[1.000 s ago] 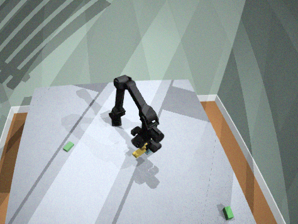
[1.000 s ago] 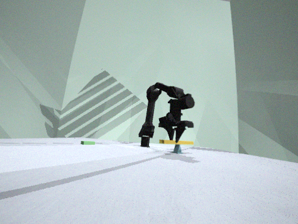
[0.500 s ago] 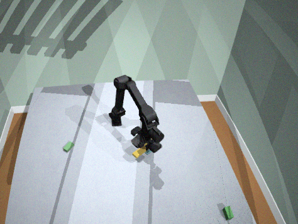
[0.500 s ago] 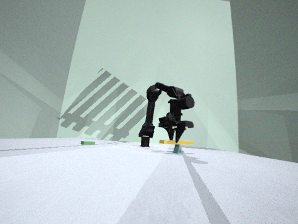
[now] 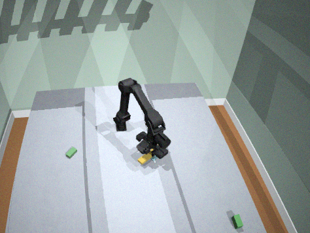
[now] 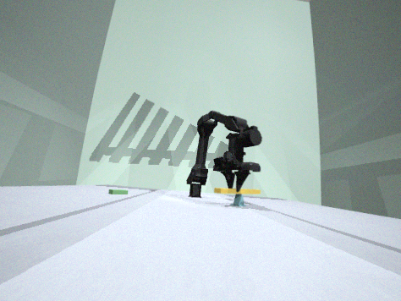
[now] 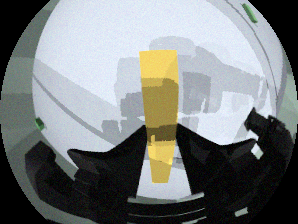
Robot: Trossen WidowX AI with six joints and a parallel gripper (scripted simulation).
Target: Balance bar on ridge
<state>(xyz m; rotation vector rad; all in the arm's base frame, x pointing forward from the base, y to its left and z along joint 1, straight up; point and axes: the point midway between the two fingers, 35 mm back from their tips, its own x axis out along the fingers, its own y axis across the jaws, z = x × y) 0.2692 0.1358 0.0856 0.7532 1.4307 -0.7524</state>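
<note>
Right now the yellow bar is 2 cm behind my gripper tip and 2 cm to the left of it.
</note>
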